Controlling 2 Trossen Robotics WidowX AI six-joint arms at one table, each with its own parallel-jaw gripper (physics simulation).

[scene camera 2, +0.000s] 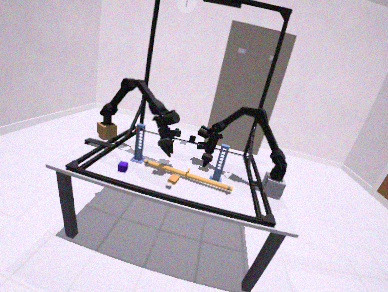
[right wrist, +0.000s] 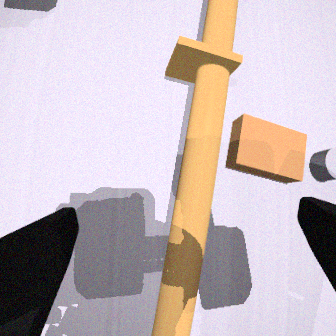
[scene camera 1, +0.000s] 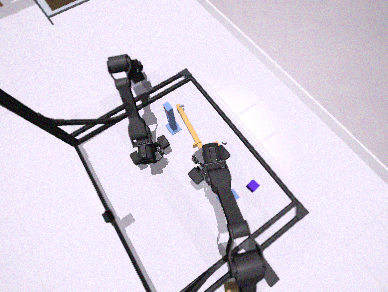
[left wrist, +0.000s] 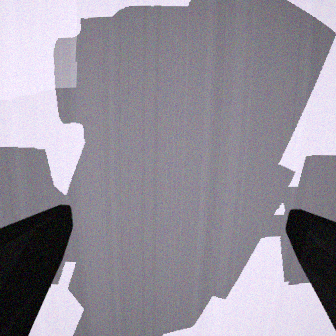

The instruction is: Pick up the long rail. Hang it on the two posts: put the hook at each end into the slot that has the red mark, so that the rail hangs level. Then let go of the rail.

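Frame: origin at the left arm's base, x ahead, y left, z up, level; centimetres.
Where they show: left gripper, fingertip midpoint: [scene camera 2: 204, 163] [left wrist: 182, 218]; right gripper, fingertip midpoint: [scene camera 2: 171, 155] [right wrist: 188, 213]; left arm's base, link origin: [scene camera 2: 276, 177] [scene camera 1: 137, 77]; right arm's base, link origin: [scene camera 2: 107, 123].
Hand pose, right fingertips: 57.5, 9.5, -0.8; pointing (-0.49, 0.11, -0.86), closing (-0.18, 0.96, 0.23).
Things, the pixels of their centre, and the offset from my right fingertips, as dx, dy, dz. "*": a spot on its surface instead.
- long orange rail, body centre: [right wrist: 208, 68] [scene camera 1: 198, 143] [scene camera 2: 186, 174] -11.0, +2.2, -6.9
- orange block, body centre: [right wrist: 266, 149] [scene camera 2: 173, 179] -6.0, +8.4, -8.2
- small grey-white cylinder, body centre: [right wrist: 328, 164] [scene camera 2: 168, 185] -6.0, +14.9, -8.2
- purple cube, body centre: [scene camera 1: 252, 185] [scene camera 2: 123, 166] +19.8, +14.4, -7.2
- black frame, surface spot: [scene camera 2: 165, 195] * -7.7, +23.3, -7.5
The long orange rail [scene camera 1: 189, 126] [scene camera 2: 205, 180] [right wrist: 205, 110] lies on the table, with a square collar near its middle. Two blue slotted posts stand upright: one post [scene camera 2: 140, 142] at the left in scene camera 2, the other post [scene camera 1: 170, 115] [scene camera 2: 220, 165] at the right there. Red near the post tops is too small to place by slot. My right gripper [scene camera 1: 207, 162] [scene camera 2: 169, 145] [right wrist: 188, 213] is open above the rail, its fingers on either side of it in the wrist view. My left gripper [scene camera 1: 150, 150] [scene camera 2: 204, 154] [left wrist: 182, 218] is open and empty above the table, away from the rail.
An orange block [scene camera 2: 173, 178] [right wrist: 270, 150] lies close beside the rail, with a small grey-white cylinder [scene camera 2: 168, 186] [right wrist: 325, 165] next to it. A purple cube [scene camera 1: 253, 185] [scene camera 2: 123, 166] lies near one post. A black frame [scene camera 1: 245, 140] [scene camera 2: 165, 195] borders the table.
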